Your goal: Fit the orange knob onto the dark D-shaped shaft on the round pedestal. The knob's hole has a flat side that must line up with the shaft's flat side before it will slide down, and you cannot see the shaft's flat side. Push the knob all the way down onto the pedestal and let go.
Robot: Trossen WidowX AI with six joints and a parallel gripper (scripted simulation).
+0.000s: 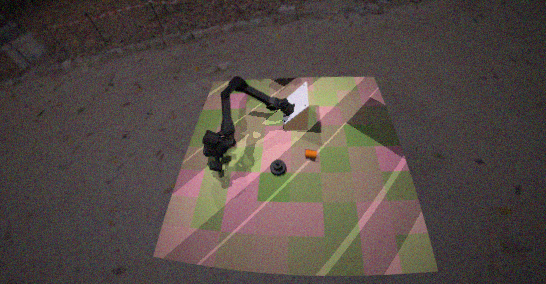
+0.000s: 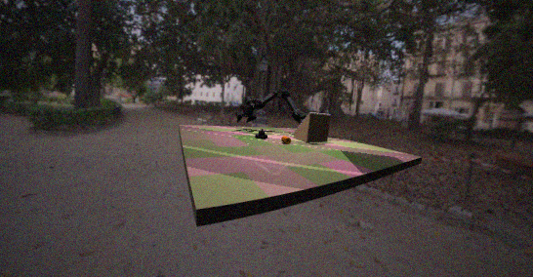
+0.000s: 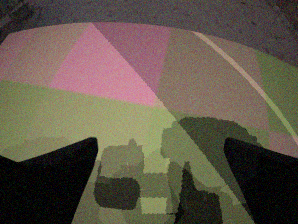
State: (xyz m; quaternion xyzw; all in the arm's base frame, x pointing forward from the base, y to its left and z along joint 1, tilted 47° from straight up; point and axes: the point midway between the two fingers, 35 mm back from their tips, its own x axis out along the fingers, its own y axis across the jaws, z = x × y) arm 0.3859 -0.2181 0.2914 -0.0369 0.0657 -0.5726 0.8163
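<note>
Right now my gripper tip is 530 mm to the right of the orange knob, 150 mm past it and 40 mm above it. Round my gripper tip: round dark pedestal (360 mm to the left, 50 mm behind, 30 mm below).
</note>
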